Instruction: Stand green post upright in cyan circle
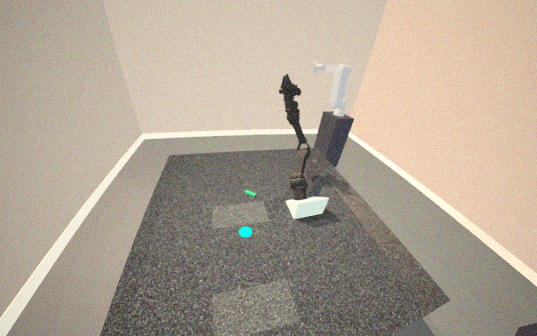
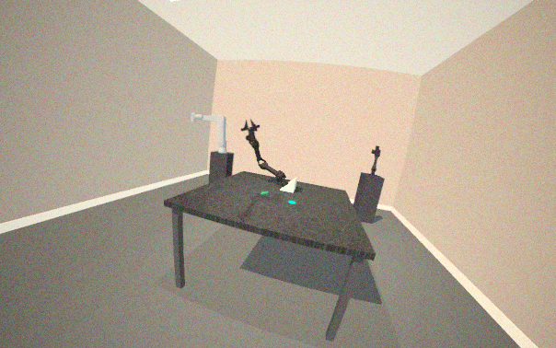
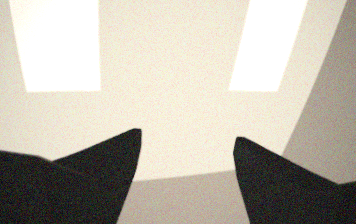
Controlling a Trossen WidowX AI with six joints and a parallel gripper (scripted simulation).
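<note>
The green post lies 28 cm ahead of my gripper tip, 30 cm to the left of it and 62 cm below it. Round my gripper tip: cyan circle: 38 cm ahead, 54 cm to the left, 63 cm below.
</note>
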